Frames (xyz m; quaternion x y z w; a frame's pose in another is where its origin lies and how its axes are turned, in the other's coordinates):
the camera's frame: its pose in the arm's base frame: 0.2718 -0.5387 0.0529 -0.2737 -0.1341 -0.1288 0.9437
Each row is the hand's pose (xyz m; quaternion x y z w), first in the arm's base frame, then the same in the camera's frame.
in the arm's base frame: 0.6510 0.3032 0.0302 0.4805 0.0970 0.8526 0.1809
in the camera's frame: 0.2028 0.8188 0.3762 -0.6048 0.0557 -0.7900 0.0836
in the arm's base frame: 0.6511 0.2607 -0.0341 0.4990 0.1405 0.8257 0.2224
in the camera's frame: 0.1893 0.8151 0.3005 -0.6244 -0.0007 -0.7794 0.0519
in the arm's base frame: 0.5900 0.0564 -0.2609 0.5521 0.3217 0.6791 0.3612
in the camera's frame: 0.0937 0.7382 0.0144 0.6695 0.2373 0.7014 0.0591
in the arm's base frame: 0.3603 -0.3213 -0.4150 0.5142 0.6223 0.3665 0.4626
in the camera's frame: -0.1059 0.4312 -0.2773 0.5808 0.6152 0.5068 0.1652
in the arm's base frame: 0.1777 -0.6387 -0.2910 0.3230 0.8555 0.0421 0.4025
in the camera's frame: -0.1819 0.0543 -0.3179 0.3104 0.8914 0.2824 0.1713
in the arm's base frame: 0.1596 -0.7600 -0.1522 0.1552 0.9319 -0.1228 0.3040
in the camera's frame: -0.1333 -0.1175 -0.2685 0.0932 0.9738 0.1575 0.1353
